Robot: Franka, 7 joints.
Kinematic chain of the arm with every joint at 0, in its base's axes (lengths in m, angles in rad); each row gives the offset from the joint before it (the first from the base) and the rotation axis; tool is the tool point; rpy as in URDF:
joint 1: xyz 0 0 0.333 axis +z
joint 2: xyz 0 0 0 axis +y
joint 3: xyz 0 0 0.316 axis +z
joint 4: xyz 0.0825 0 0 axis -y
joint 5: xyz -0.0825 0 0.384 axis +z
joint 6: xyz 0 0 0 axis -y
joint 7: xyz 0.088 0 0 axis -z
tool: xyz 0 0 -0.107 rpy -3.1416 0 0
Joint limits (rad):
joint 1: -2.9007..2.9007
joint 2: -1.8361..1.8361
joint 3: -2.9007..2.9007
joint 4: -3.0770..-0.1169
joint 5: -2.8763..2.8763
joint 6: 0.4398..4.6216
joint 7: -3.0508..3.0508
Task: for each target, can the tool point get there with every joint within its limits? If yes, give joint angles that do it. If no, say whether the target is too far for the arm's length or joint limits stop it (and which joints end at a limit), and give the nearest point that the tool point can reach.
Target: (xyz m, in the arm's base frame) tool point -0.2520 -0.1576 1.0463
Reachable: yes | joints -0.4016 -0.2975 -1.1230 -0.8404 0.4800 3.9481 -2.4833
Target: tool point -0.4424 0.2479 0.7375
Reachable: yes | joints 0.0593 -1.4457 0.3630 -1.2503 -1.8617 4.1072 1.6123
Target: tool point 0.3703 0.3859 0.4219
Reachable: yes | joints 2.4655 -0.2326 -1.6486 -2.0417 0.2145 1.8848 -0.9976
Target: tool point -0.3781 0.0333 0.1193
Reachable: yes | joints -1.7346 1.3499 -0.8076 -2.6274 -1.9984 1.4493 0.0713
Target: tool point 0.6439 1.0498 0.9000
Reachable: no: too far | nearest point 0.4074 0.6643 0.6918 | short by 0.498 m
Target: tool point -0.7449 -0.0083 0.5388
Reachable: yes | joints 0.7136 -0.7308 2.0834 -1.4487 -0.1752 3.0311 1.1501
